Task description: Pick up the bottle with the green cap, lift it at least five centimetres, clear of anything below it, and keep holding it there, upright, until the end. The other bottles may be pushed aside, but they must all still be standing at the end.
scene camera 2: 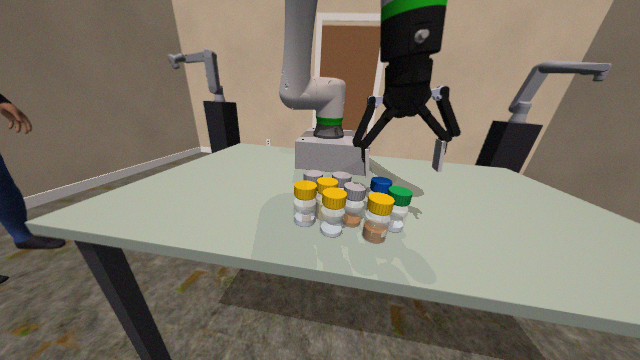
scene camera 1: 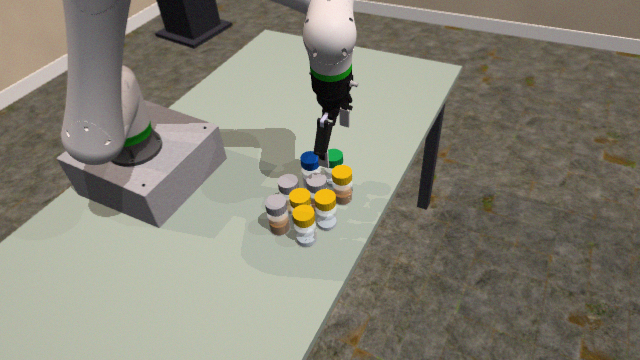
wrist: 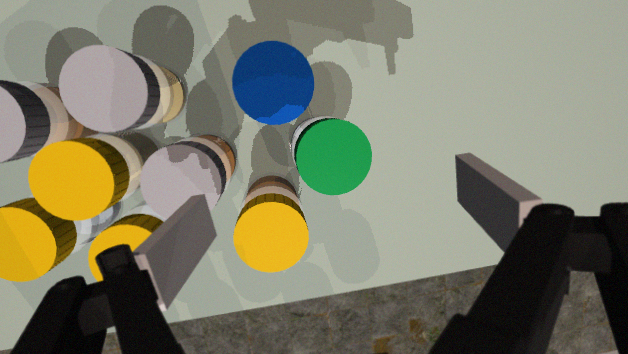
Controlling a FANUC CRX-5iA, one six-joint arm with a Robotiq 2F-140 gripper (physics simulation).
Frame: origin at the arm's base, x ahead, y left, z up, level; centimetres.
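Seen in the pictures: gripper, fingertip midpoint: (scene camera 2: 400, 172) (scene camera 1: 334, 144) (wrist: 329, 197); arm's base, link origin: (scene camera 2: 328, 135) (scene camera 1: 135, 148).
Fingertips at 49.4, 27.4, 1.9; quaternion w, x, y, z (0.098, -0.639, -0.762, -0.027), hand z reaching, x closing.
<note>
Pixels of each thing's top centre, then the offset from my fingertips to it, as dx, dy, dz. Level surfaces: height alone.
- green-capped bottle, top centre: (wrist: 334, 158) (scene camera 2: 400, 190) (scene camera 1: 333, 154) -1.5, +1.2, -5.0
- blue-capped bottle, top centre: (wrist: 273, 83) (scene camera 1: 309, 157) (scene camera 2: 381, 180) -6.5, -2.9, -5.0
- yellow-capped bottle with brown contents, top centre: (wrist: 271, 237) (scene camera 2: 381, 198) (scene camera 1: 341, 171) +4.2, -3.4, -5.0
- grey cap, top centre: (wrist: 181, 184) (scene camera 2: 355, 186) (scene camera 1: 316, 179) +0.1, -9.4, -5.0
- yellow cap, top centre: (wrist: 128, 261) (scene camera 2: 334, 192) (scene camera 1: 325, 196) +5.5, -13.4, -5.0
- pale green table, surface height: dz -15.5
The green-capped bottle (scene camera 1: 334, 157) (scene camera 2: 400, 196) (wrist: 334, 156) stands upright at one end of the group. A blue-capped bottle (scene camera 1: 309, 160) (scene camera 2: 381, 184) (wrist: 273, 82) and a yellow-capped bottle with brown contents (scene camera 1: 342, 175) (scene camera 2: 380, 204) (wrist: 271, 237) stand close to it. My gripper (scene camera 1: 334, 138) (scene camera 2: 402, 165) (wrist: 329, 197) is wide open and empty, with its fingertips above cap height. In the wrist view the green cap lies between the two fingers, a little beyond their tips; the left finger partly covers a grey cap (wrist: 175, 172) and another yellow cap (wrist: 120, 240).
Several other bottles with grey and yellow caps stand upright beside these on the pale green table (scene camera 1: 75, 300) (scene camera 2: 500, 240) (wrist: 425, 100). The table's edge runs close to the yellow-capped bottles. The arm's grey base block (scene camera 1: 185, 170) (scene camera 2: 330, 156) is behind the group in scene camera 2.
</note>
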